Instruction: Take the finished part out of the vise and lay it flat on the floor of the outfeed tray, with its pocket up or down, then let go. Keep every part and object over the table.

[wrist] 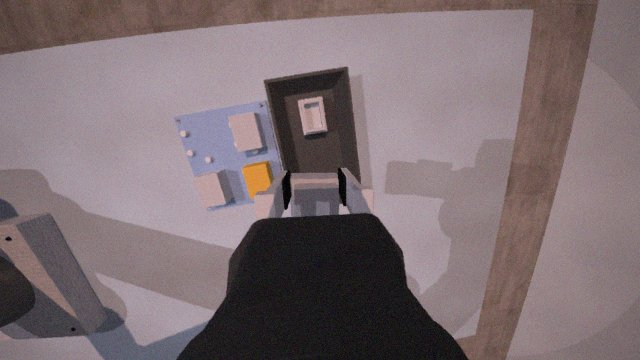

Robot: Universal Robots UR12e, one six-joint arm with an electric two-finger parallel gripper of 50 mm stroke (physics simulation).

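Places are measured from the arm's base along level axes (x right, y down, z ahead), in centimetres.
Pixels of known places: gripper, between the fingertips: (314,181).
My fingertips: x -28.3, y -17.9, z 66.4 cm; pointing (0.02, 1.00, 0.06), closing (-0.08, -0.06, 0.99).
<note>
For each thing: its top centre in the pictures, then the offset to it from my fingertips. "pt": a spot on its surface instead.
- finished part, centre of its top: (316,218) dx +2.6, dy -1.9, dz +0.1 cm
- outfeed tray, a spot on its surface: (346,117) pt dx -6.6, dy +19.0, dz +6.7 cm
- pale part, centre of its top: (313,115) dx -6.5, dy +17.7, dz +0.7 cm
- blue plate, centre of its top: (233,159) dx +2.0, dy +21.6, dz -14.4 cm
- orange block, centre of its top: (257,181) dx +5.5, dy +18.0, dz -9.2 cm
My gripper (314,181) is shut on the finished part (315,201), a pale grey block gripped between the two black finger pads. The held part is in the air, in front of the near end of the outfeed tray in this view; which way its pocket faces I cannot tell. The outfeed tray (346,117) is a dark, open, long box at the upper middle, its near end hidden behind the gripper and the held part. Another pale part (322,120) lies flat on the tray floor toward the far end, pocket up. The vise does not show.
A blue plate (215,127) stands left of the tray, with two grey blocks (246,132) (212,189), an orange block (257,177) and small pale pegs. A large grey angled body (65,270) is at lower left. Brown wood-look bands (545,150) (200,15) run along the right and top.
</note>
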